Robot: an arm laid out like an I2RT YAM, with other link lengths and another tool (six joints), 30 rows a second.
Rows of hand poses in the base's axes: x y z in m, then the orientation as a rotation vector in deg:
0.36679, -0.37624, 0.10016, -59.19, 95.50, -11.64
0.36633, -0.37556, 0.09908, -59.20, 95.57, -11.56
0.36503, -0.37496, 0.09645, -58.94, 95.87, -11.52
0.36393, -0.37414, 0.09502, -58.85, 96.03, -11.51
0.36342, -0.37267, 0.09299, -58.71, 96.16, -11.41
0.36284, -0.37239, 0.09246, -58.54, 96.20, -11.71
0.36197, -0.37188, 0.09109, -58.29, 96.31, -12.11
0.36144, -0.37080, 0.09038, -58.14, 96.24, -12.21
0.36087, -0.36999, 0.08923, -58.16, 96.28, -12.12
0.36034, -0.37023, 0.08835, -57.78, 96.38, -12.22
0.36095, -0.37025, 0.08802, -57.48, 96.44, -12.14
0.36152, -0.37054, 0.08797, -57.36, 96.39, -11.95
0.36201, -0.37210, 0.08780, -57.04, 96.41, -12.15
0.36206, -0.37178, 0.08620, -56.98, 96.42, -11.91
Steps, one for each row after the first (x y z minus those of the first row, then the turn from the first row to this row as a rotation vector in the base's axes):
-0.00046, 0.00068, -0.00108, 0.03, 0.09, 0.01
-0.00176, 0.00128, -0.00371, 0.17, 0.28, -0.24
-0.00286, 0.00210, -0.00514, 0.20, 0.39, -0.35
-0.00337, 0.00357, -0.00717, 0.33, 0.49, -0.44
-0.00395, 0.00385, -0.00770, 0.24, 0.37, -0.69
-0.00482, 0.00436, -0.00907, 0.12, 0.26, -1.07
-0.00535, 0.00544, -0.00978, 0.16, 0.12, -1.17
-0.00592, 0.00625, -0.01093, 0.20, 0.19, -1.14
-0.00645, 0.00601, -0.01181, 0.35, 0.13, -1.44
-0.00584, 0.00599, -0.01214, 0.58, 0.12, -1.60
-0.00527, 0.00570, -0.01219, 0.78, 0.10, -1.56
-0.00478, 0.00414, -0.01236, 0.85, -0.05, -1.84
-0.00473, 0.00446, -0.01396, 1.03, 0.02, -1.77

